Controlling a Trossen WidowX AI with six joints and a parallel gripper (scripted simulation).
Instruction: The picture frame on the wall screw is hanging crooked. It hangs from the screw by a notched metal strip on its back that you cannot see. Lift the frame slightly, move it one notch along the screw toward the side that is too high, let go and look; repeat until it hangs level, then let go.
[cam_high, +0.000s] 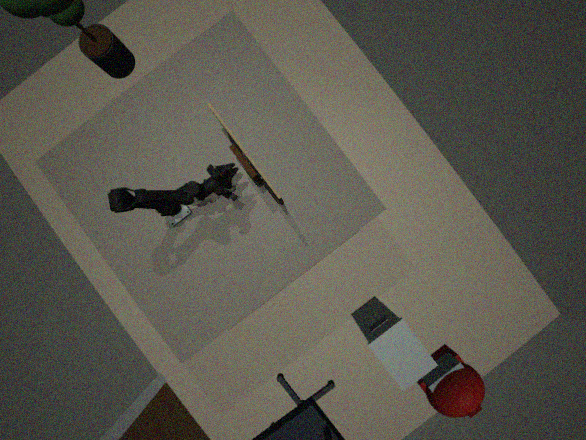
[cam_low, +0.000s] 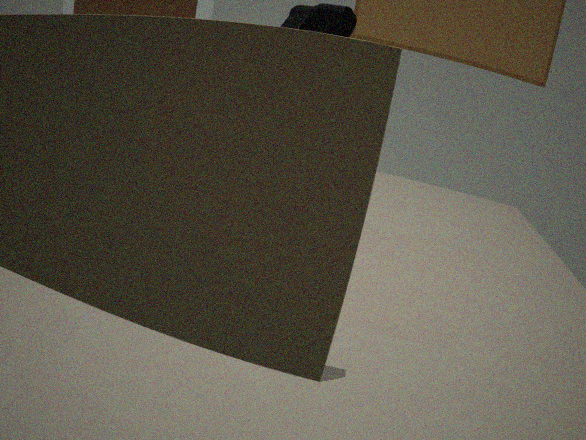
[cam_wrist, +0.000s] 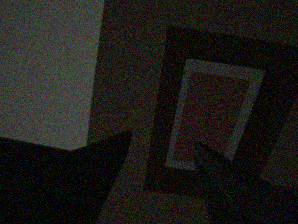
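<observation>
Now: gripper tip 4 cm short of the picture frame, 2 cm to the left of it and 5 cm above it. Round my gripper tip: wall panel (6 cm ahead, 6 cm below).
</observation>
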